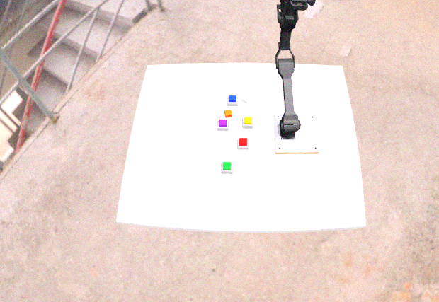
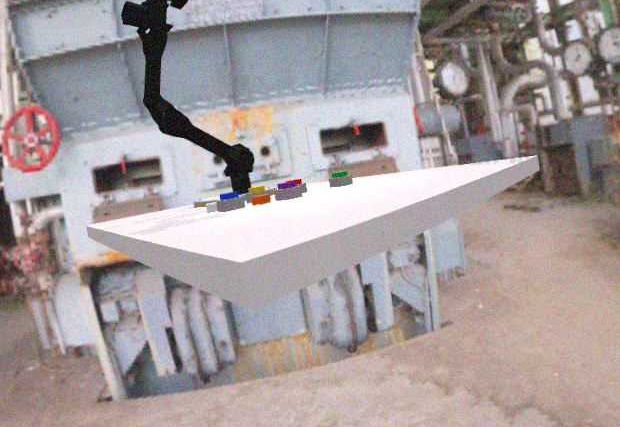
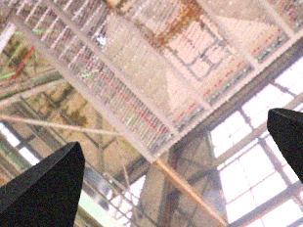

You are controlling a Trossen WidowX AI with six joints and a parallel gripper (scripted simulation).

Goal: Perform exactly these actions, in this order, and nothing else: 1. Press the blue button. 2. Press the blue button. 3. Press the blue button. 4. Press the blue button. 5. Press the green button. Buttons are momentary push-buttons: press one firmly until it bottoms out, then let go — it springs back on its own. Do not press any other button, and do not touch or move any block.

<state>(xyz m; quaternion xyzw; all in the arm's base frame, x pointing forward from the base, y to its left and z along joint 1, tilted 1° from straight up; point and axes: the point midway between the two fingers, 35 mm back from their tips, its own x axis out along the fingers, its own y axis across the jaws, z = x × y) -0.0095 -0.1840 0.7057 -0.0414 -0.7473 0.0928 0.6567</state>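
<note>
Right now my gripper tip is 720 mm above the blue button and 260 mm short of it. Also, from my gripper tip: yellow button: 720 mm below, 190 mm ahead, 120 mm to the left; then purple button: 720 mm below, 310 mm ahead, 130 mm to the left; then red button: 720 mm below, 230 mm to the left, 210 mm ahead.
</note>
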